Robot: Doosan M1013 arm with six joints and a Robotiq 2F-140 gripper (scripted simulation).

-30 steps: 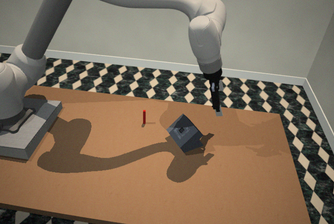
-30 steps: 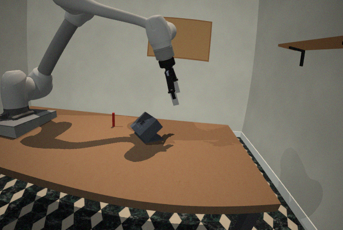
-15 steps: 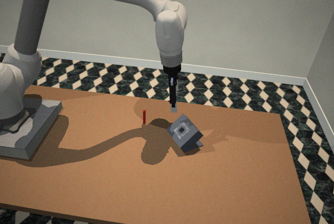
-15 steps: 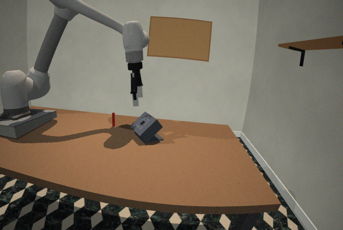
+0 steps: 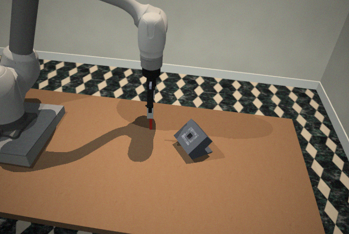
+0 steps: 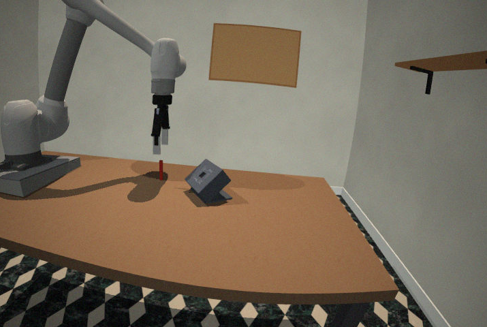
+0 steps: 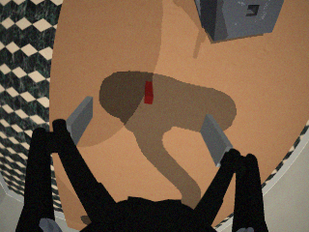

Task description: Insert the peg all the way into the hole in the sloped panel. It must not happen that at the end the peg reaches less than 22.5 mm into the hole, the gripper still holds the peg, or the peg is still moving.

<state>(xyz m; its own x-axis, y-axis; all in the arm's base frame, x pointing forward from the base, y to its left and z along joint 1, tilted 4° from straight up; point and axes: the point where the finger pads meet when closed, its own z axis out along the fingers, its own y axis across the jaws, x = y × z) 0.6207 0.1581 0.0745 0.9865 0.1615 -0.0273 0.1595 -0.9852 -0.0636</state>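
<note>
The red peg is 100 mm below my hand.
</note>
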